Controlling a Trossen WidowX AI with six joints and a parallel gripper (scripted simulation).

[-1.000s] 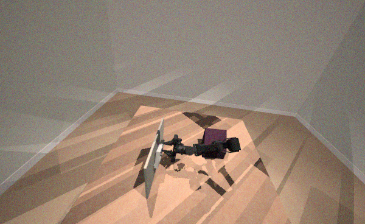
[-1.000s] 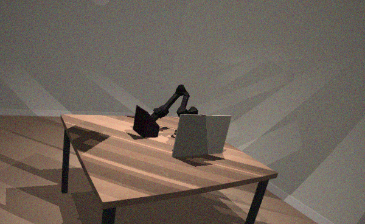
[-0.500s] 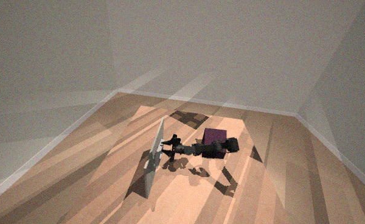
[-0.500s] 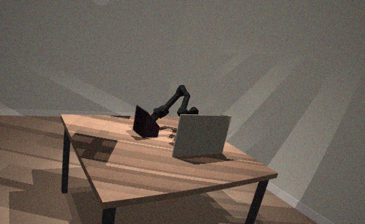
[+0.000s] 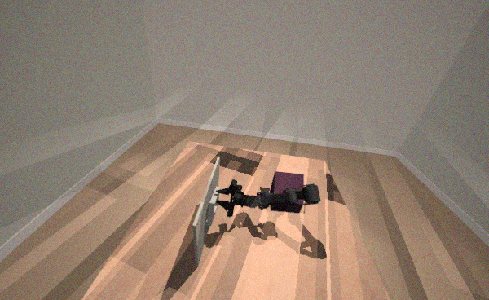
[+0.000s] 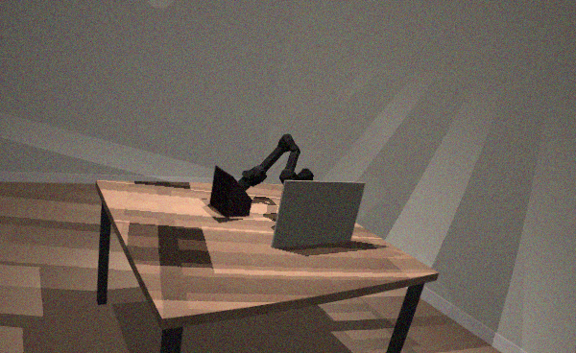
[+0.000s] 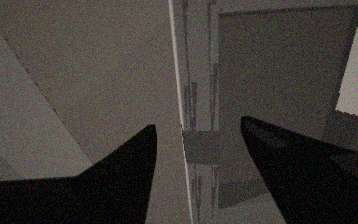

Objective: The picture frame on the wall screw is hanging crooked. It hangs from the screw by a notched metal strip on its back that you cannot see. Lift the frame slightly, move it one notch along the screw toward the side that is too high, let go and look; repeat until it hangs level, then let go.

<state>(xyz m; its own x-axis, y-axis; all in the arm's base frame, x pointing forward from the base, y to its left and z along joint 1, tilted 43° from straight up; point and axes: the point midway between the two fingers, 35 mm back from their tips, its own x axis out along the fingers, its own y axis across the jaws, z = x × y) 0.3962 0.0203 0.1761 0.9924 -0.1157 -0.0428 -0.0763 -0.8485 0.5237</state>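
The picture frame is 50 mm below my gripper tip, 10 mm to the left of it and 10 mm ahead of it. Round my gripper tip: grey wall panel 60 mm below, 20 mm ahead, 10 mm to the left.
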